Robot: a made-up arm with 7 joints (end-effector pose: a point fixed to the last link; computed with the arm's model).
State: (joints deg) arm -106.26 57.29 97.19 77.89 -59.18 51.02 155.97
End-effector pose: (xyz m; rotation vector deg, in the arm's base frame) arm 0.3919 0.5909 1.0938 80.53 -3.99 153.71
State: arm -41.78 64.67 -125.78 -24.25 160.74 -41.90 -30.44
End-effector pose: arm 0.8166 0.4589 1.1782 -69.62 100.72 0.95
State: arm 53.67 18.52 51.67 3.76 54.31 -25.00 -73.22
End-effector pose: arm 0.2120 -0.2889 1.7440 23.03 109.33 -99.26
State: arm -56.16 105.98 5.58 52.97 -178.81 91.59 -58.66
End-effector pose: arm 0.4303 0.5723 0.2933 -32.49 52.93 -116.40
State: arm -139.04 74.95 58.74 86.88 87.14 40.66 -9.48
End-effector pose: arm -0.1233 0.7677 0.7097 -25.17 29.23 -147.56
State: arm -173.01 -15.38 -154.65 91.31 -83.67 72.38 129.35
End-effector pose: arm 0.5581 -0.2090 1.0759 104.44 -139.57 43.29
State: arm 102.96 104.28 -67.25 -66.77 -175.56 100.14 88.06
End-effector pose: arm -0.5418 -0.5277 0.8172 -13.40 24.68 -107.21
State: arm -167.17 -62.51 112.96 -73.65 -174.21 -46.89 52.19
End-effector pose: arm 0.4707 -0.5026 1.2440 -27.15 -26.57 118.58
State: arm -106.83 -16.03 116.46 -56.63 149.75 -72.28 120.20
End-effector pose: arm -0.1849 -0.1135 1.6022 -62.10 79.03 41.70
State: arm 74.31 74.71 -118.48 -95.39 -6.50 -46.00 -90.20
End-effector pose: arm -0.3130 -0.5490 0.5861 4.12 -48.47 -55.09
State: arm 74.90 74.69 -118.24 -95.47 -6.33 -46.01 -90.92
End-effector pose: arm -0.3201 -0.5446 0.5883 3.07 -48.19 -55.89
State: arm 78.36 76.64 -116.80 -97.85 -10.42 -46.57 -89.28
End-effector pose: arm -0.3539 -0.4971 0.5779 0.63 -48.85 -63.05
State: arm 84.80 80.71 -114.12 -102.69 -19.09 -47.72 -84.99
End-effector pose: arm -0.4010 -0.4011 0.5593 -4.16 -50.23 -76.30
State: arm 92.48 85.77 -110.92 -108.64 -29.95 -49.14 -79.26
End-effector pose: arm -0.4323 -0.2850 0.5444 -11.50 -51.30 -90.93
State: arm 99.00 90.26 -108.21 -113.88 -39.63 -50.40 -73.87
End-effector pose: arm -0.4395 -0.1892 0.5375 -19.17 -51.37 -101.95
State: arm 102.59 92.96 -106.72 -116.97 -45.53 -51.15 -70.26
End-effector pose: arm -0.4361 -0.1382 0.5352 -23.84 -51.17 -107.32
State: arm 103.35 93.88 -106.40 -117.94 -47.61 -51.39 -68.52
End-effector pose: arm -0.4330 -0.1258 0.5332 -24.69 -51.54 -108.40
